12 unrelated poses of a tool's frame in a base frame.
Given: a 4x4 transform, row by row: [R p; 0 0 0 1], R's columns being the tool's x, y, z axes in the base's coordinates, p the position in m. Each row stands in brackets.
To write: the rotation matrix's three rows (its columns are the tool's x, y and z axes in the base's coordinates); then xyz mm. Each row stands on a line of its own. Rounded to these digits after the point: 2 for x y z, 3 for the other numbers.
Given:
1: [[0.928, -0.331, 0.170, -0.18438], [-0.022, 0.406, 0.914, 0.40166], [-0.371, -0.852, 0.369, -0.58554], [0, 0, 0, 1]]
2: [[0.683, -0.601, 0.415, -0.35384], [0.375, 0.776, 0.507, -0.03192], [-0.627, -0.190, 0.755, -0.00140], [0, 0, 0, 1]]
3: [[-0.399, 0.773, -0.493, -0.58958], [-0.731, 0.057, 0.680, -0.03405], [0.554, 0.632, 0.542, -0.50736], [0, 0, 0, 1]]
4: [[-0.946, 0.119, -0.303, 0.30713], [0.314, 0.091, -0.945, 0.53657], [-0.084, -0.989, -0.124, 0.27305], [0, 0, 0, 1]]
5: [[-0.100, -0.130, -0.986, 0.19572], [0.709, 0.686, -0.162, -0.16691], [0.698, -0.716, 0.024, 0.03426], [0, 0, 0, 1]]
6: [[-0.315, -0.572, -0.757, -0.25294], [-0.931, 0.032, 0.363, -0.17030], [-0.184, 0.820, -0.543, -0.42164], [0, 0, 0, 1]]
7: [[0.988, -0.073, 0.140, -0.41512], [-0.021, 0.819, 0.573, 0.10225], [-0.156, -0.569, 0.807, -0.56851], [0, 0, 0, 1]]
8: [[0.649, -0.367, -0.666, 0.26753], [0.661, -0.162, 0.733, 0.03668], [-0.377, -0.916, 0.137, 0.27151], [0, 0, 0, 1]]
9: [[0.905, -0.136, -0.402, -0.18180], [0.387, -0.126, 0.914, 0.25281], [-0.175, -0.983, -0.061, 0.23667], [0, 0, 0, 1]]
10: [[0.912, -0.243, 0.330, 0.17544], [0.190, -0.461, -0.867, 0.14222], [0.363, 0.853, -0.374, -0.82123], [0, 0, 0, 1]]
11: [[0.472, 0.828, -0.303, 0.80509], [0.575, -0.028, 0.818, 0.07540], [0.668, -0.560, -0.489, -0.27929], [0, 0, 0, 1]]
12: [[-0.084, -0.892, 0.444, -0.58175], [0.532, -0.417, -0.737, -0.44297], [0.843, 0.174, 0.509, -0.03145], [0, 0, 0, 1]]
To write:
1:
0.928, -0.331, 0.170
-0.022, 0.406, 0.914
-0.371, -0.852, 0.369
-184.38, 401.66, -585.54

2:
0.683, -0.601, 0.415
0.375, 0.776, 0.507
-0.627, -0.190, 0.755
-353.84, -31.92, -1.40

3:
-0.399, 0.773, -0.493
-0.731, 0.057, 0.680
0.554, 0.632, 0.542
-589.58, -34.05, -507.36

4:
-0.946, 0.119, -0.303
0.314, 0.091, -0.945
-0.084, -0.989, -0.124
307.13, 536.57, 273.05

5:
-0.100, -0.130, -0.986
0.709, 0.686, -0.162
0.698, -0.716, 0.024
195.72, -166.91, 34.26

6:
-0.315, -0.572, -0.757
-0.931, 0.032, 0.363
-0.184, 0.820, -0.543
-252.94, -170.30, -421.64

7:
0.988, -0.073, 0.140
-0.021, 0.819, 0.573
-0.156, -0.569, 0.807
-415.12, 102.25, -568.51

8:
0.649, -0.367, -0.666
0.661, -0.162, 0.733
-0.377, -0.916, 0.137
267.53, 36.68, 271.51

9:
0.905, -0.136, -0.402
0.387, -0.126, 0.914
-0.175, -0.983, -0.061
-181.80, 252.81, 236.67

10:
0.912, -0.243, 0.330
0.190, -0.461, -0.867
0.363, 0.853, -0.374
175.44, 142.22, -821.23

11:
0.472, 0.828, -0.303
0.575, -0.028, 0.818
0.668, -0.560, -0.489
805.09, 75.40, -279.29

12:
-0.084, -0.892, 0.444
0.532, -0.417, -0.737
0.843, 0.174, 0.509
-581.75, -442.97, -31.45

